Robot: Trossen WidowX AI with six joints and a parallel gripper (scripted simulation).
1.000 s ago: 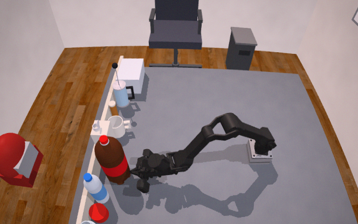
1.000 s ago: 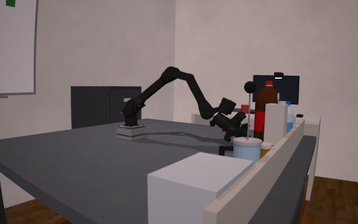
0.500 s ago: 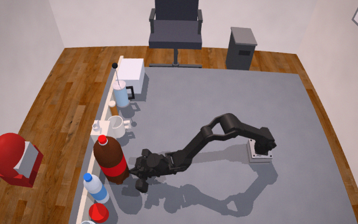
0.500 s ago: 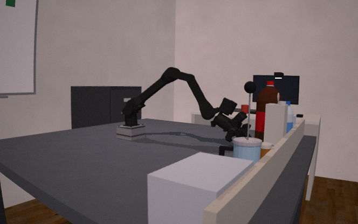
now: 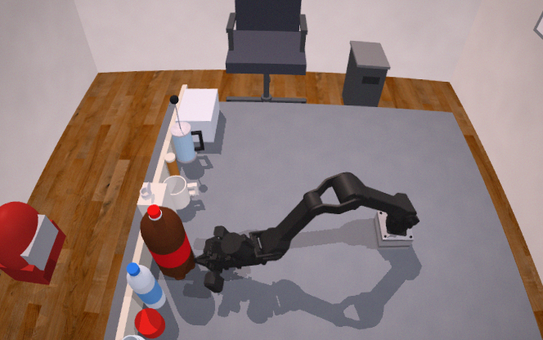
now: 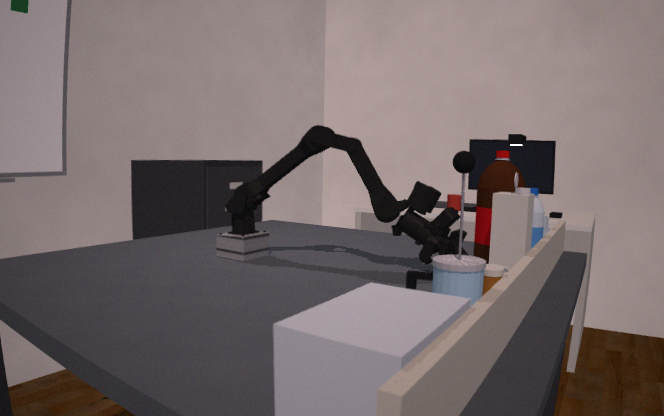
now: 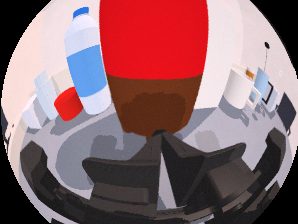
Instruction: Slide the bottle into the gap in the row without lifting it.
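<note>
The brown cola bottle is 10 cm above my hand, 8 cm ahead of it and 1 cm to the left of it. The rest, counted from my hand: red cup (21 cm to the left, 10 cm ahead, 3 cm below); then low beige rail (20 cm ahead, 9 cm to the right); then water bottle (13 cm to the left, 12 cm ahead, 5 cm above).
</note>
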